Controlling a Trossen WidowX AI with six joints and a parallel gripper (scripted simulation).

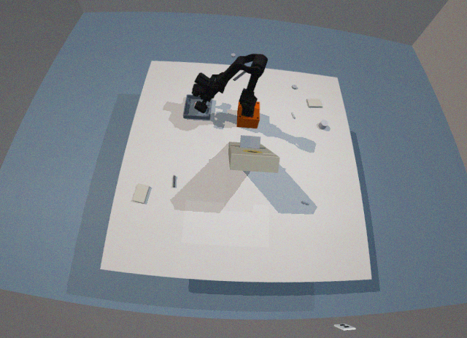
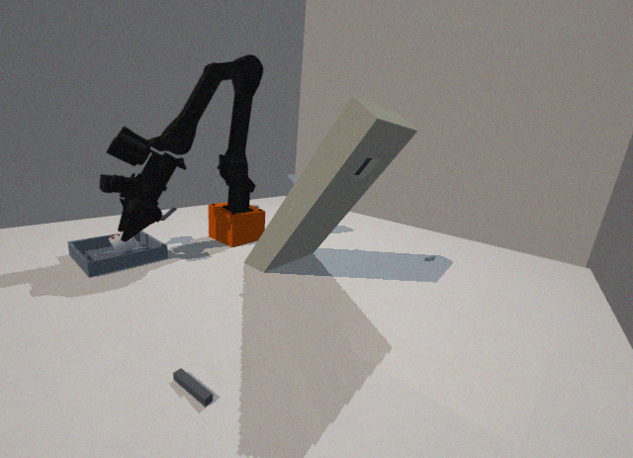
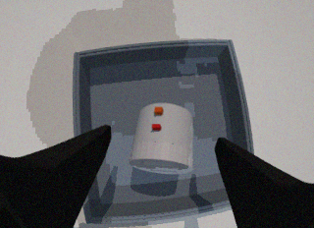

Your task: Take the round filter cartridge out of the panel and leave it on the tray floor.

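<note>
Now: gripper tip 1 cm to the right of the round filter cartridge and 1 cm above it. Also, from my gripper tip: tray (1 cm to the right, 4 cm below).
</note>
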